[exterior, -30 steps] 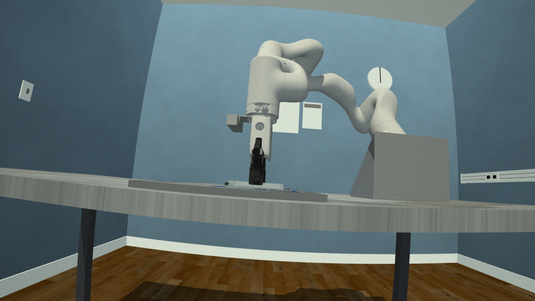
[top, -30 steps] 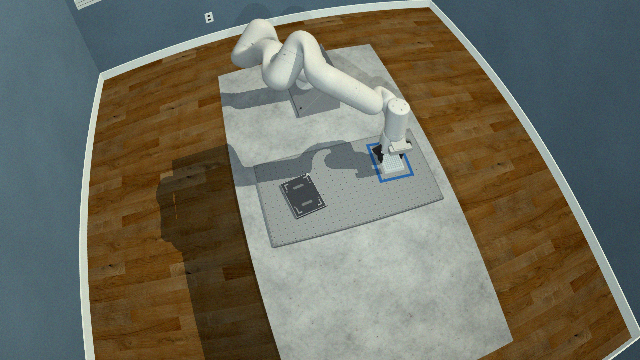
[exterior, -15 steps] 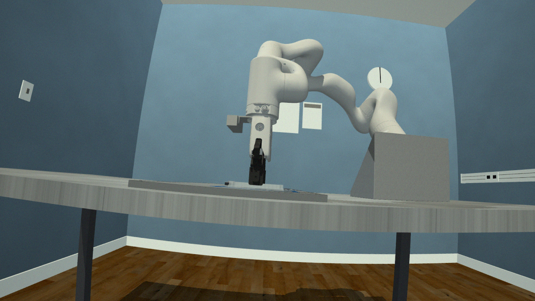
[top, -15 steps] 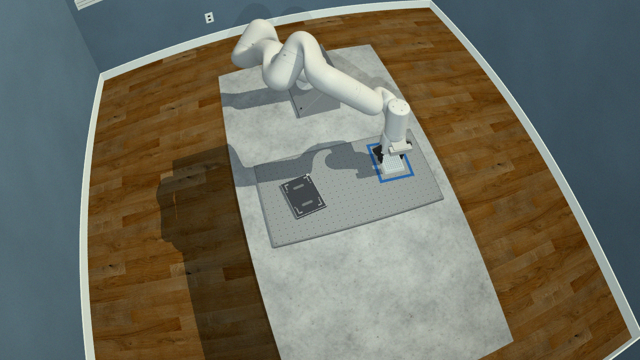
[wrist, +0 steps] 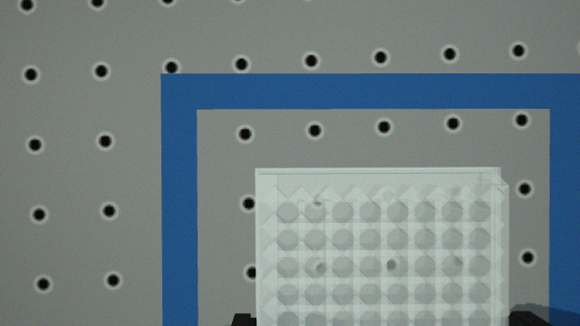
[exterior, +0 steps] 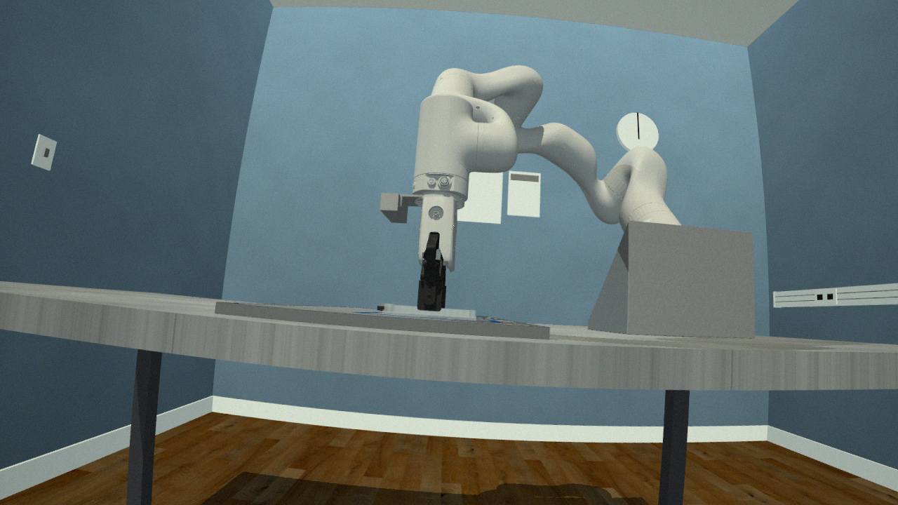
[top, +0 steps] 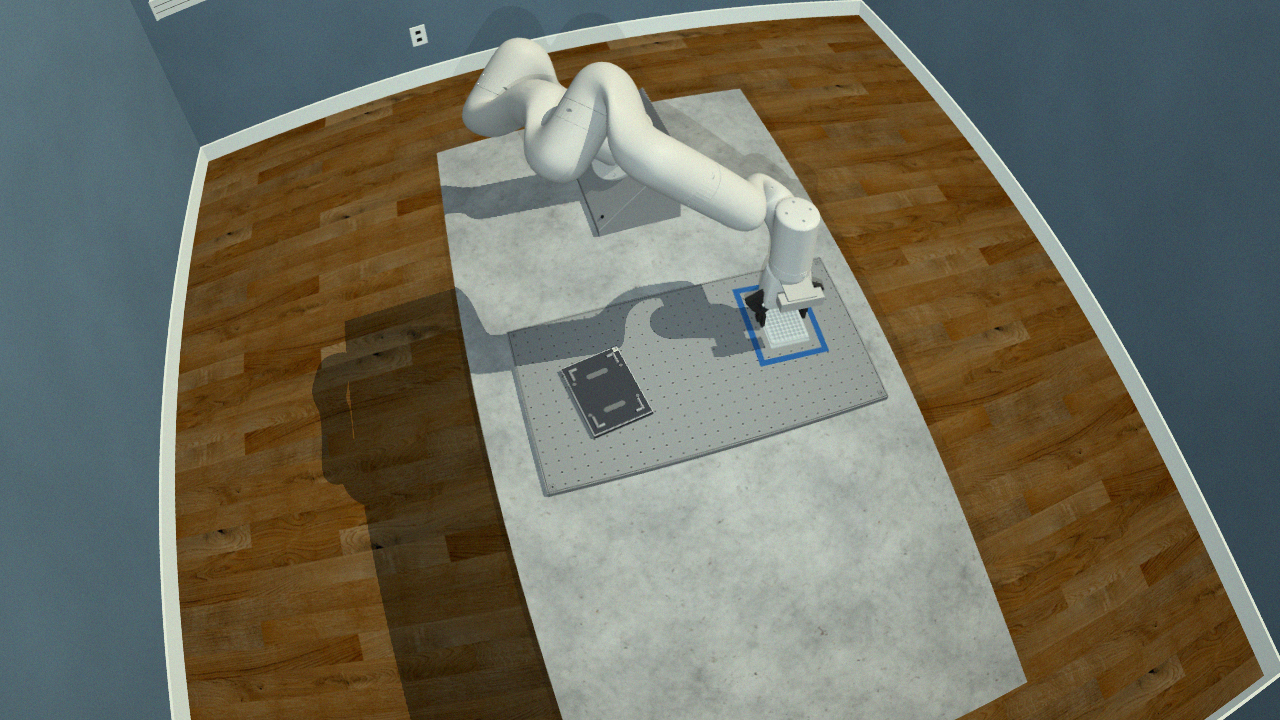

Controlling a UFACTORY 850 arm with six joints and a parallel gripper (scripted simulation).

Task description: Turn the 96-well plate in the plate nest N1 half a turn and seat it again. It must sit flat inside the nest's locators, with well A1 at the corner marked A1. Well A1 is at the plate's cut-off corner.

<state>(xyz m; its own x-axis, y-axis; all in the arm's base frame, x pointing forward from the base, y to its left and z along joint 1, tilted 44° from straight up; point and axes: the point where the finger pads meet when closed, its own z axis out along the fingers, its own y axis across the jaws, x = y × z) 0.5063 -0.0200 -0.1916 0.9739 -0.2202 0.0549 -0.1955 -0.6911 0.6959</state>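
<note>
The 96-well plate lies 10 mm below my hand. Also, from my hand: dark plate nest: 390 mm to the right, 10 mm below.
</note>
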